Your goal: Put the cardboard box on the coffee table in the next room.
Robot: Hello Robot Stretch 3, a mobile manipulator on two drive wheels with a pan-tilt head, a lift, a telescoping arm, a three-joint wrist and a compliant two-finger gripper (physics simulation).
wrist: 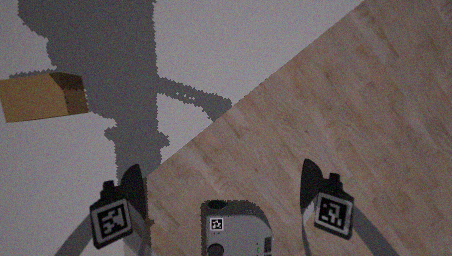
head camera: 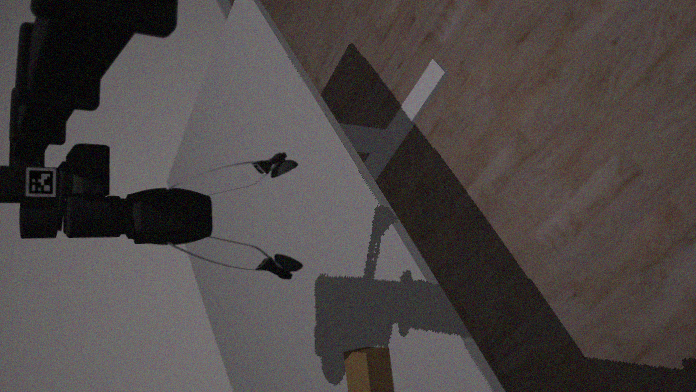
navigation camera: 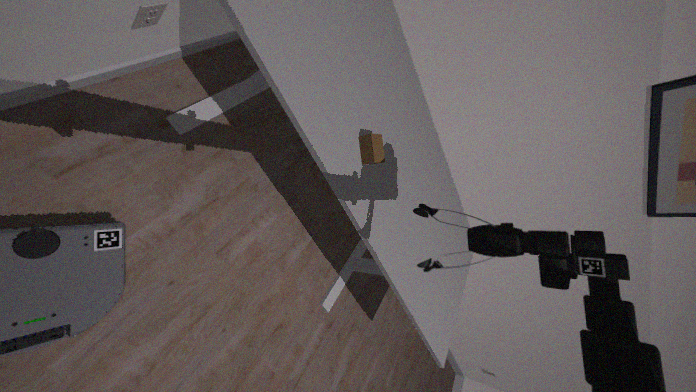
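Note:
The cardboard box (head camera: 368,372) (navigation camera: 372,149) (wrist: 32,98) is small and yellow-brown. It stands on a wide white surface (head camera: 260,115) (navigation camera: 320,75) (wrist: 240,40) that meets a wall. It is cut off by the bottom edge of the head view and the left edge of the wrist view. My gripper (head camera: 286,216) (navigation camera: 427,238) (wrist: 222,179) is open and empty, its fingers wide apart. It hangs above the white surface, near the wall, off to one side of the box and not touching it. The coffee table does not show in these views.
My grey drive base (navigation camera: 65,285) (wrist: 237,235) stands on the wood floor (head camera: 600,200) (navigation camera: 225,300) (wrist: 325,100). A framed picture (navigation camera: 652,150) hangs on the wall at the right of the navigation view. A wall outlet (navigation camera: 149,17) is at its upper left. Shadows of the arm fall across the surface and floor.

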